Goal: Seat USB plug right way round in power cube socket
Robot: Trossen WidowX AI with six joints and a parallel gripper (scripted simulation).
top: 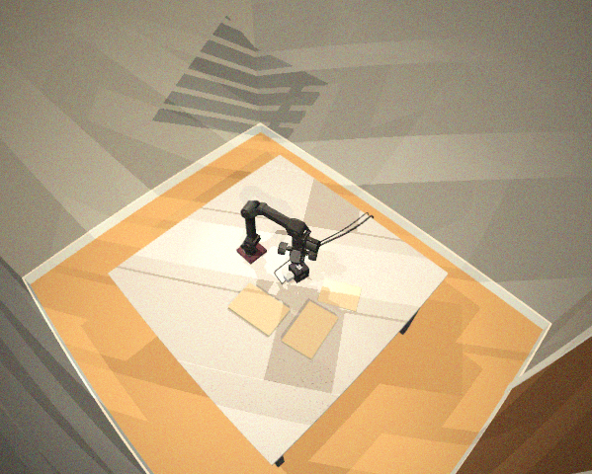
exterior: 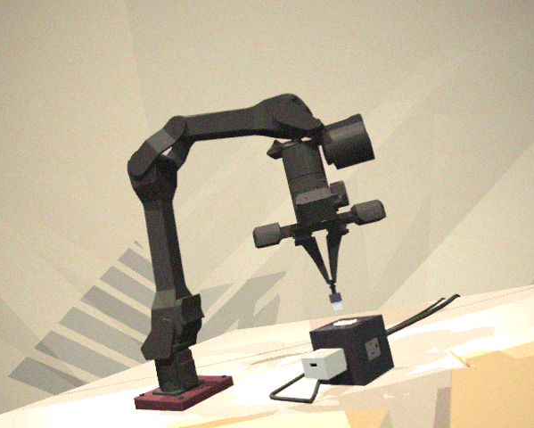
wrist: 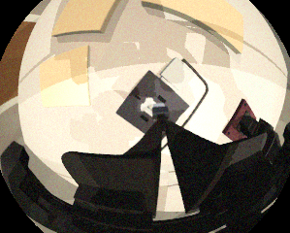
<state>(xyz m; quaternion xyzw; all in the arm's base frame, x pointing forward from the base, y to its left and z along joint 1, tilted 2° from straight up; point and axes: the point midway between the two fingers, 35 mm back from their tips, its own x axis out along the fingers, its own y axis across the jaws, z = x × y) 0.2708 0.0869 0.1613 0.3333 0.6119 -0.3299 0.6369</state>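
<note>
My gripper tip is 20 mm above the black USB plug. Round my gripper tip: pale socket plate (70 mm below, 10 mm to the left); pale sheet (230 mm ahead, 130 mm below, 70 mm to the left).
</note>
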